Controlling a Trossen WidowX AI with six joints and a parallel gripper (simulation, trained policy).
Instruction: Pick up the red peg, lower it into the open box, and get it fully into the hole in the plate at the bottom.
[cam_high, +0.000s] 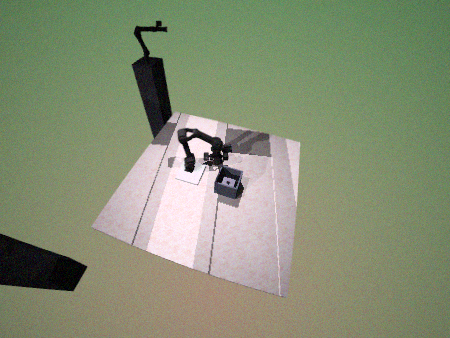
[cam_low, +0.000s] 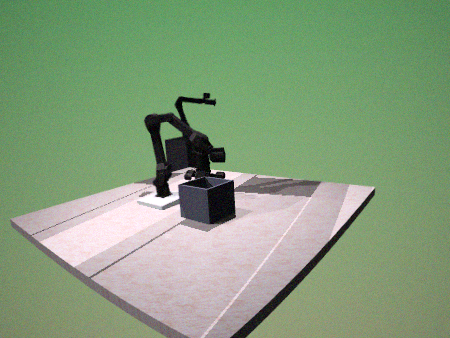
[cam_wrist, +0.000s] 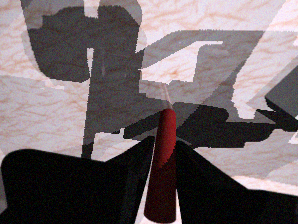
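My gripper tip is 180 mm to the left of the plate, 160 mm short of it and 10 mm below it. The rest, counted from my gripper tip: red peg 10 mm above.
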